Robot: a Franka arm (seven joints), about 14 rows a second.
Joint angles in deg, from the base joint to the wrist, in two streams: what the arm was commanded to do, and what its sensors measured. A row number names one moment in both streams.
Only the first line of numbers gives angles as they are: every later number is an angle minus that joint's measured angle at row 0.
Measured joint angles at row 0:
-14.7, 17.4, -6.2, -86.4, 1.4, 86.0, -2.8
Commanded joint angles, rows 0 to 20:
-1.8, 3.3, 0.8, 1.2, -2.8, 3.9, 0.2
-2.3, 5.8, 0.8, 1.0, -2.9, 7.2, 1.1
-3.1, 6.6, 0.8, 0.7, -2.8, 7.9, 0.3
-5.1, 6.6, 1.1, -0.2, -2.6, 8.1, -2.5
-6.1, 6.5, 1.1, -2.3, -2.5, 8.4, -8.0
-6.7, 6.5, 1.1, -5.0, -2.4, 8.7, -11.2
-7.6, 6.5, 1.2, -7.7, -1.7, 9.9, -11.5
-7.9, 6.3, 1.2, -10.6, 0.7, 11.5, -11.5
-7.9, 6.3, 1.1, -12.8, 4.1, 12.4, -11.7
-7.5, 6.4, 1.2, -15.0, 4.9, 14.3, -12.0
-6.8, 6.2, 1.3, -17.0, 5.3, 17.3, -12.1
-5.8, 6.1, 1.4, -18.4, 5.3, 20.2, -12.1
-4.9, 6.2, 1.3, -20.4, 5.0, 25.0, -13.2
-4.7, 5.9, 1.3, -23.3, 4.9, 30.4, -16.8
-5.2, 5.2, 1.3, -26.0, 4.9, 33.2, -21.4
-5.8, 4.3, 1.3, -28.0, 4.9, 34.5, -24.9
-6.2, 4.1, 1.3, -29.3, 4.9, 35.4, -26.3
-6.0, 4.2, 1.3, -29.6, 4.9, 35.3, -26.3
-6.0, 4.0, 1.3, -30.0, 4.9, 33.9, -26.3
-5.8, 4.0, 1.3, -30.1, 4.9, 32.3, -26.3
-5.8, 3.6, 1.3, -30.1, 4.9, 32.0, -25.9
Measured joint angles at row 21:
-5.5, 6.7, 0.9, -27.6, 4.4, 32.9, -25.0
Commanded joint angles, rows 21 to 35:
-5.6, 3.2, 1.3, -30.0, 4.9, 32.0, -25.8
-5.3, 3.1, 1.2, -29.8, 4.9, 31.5, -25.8
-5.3, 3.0, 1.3, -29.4, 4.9, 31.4, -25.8
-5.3, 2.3, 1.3, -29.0, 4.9, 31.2, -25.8
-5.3, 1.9, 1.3, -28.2, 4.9, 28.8, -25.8
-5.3, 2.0, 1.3, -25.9, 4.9, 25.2, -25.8
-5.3, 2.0, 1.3, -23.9, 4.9, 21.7, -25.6
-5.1, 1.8, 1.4, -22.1, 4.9, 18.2, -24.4
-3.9, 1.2, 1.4, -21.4, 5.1, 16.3, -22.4
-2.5, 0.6, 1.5, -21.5, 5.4, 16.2, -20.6
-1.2, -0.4, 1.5, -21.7, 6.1, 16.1, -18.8
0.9, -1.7, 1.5, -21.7, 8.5, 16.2, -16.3
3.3, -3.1, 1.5, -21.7, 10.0, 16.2, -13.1
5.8, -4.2, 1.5, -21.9, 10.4, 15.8, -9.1
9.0, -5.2, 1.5, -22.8, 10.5, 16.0, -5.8
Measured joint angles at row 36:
4.1, -1.3, 1.8, -21.1, 8.9, 17.1, -11.3
